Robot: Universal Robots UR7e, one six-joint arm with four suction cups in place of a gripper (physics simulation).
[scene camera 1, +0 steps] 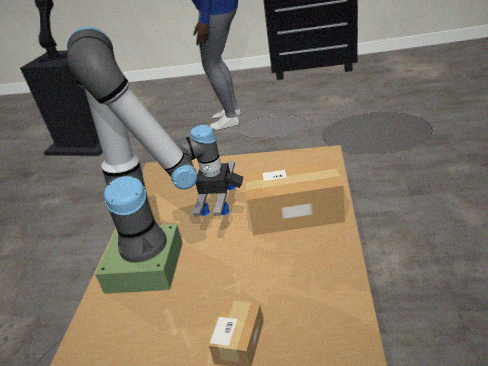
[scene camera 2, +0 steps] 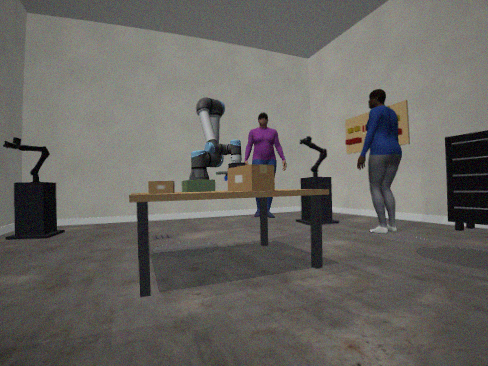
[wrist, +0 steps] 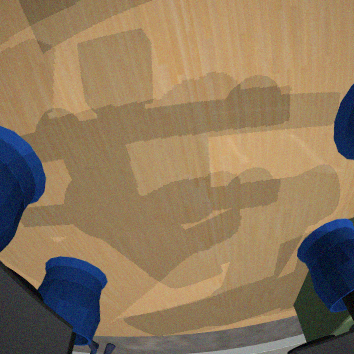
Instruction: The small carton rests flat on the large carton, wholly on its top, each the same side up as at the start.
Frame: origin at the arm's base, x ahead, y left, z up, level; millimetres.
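Where they show: hand at its tool point: point(wrist: 197, 218); arm's base at its link origin: point(scene camera 1: 143, 245) point(scene camera 2: 199, 180).
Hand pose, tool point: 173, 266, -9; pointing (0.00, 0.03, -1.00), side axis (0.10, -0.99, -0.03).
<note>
Things, the pixels of their top centre, and the offset from my tool point, as dx, dy, dz.
- small carton at its top centre: point(scene camera 1: 235, 323) point(scene camera 2: 161, 181) +202, -514, -4
- large carton at its top centre: point(scene camera 1: 291, 179) point(scene camera 2: 249, 166) +269, +26, +75
The small carton point(scene camera 1: 244, 327) point(scene camera 2: 161, 187) stands on the table at its near end in scene camera 1, with a white barcode label and a tape strip on top. The large carton point(scene camera 1: 267, 215) point(scene camera 2: 263, 181) stands apart from it near the table's far right corner in scene camera 1, tape and a label on its top. My gripper point(scene camera 1: 216, 201) point(wrist: 190, 215) hangs low over the table, left of the large carton in scene camera 1. Its suction is off and its blue cups hold no carton, so it is open. In scene camera 2 the large carton partly hides it.
The arm stands on a green base block point(scene camera 1: 137, 275) point(scene camera 2: 198, 185) at the left of the wooden table point(scene camera 1: 310, 285) point(scene camera 2: 300, 193). A person in blue point(scene camera 1: 218, 55) point(scene camera 2: 384, 130) and one in purple point(scene camera 2: 263, 142) stand beyond the table. A black drawer cabinet point(scene camera 1: 312, 40) point(scene camera 2: 467, 175) stands farther off.
</note>
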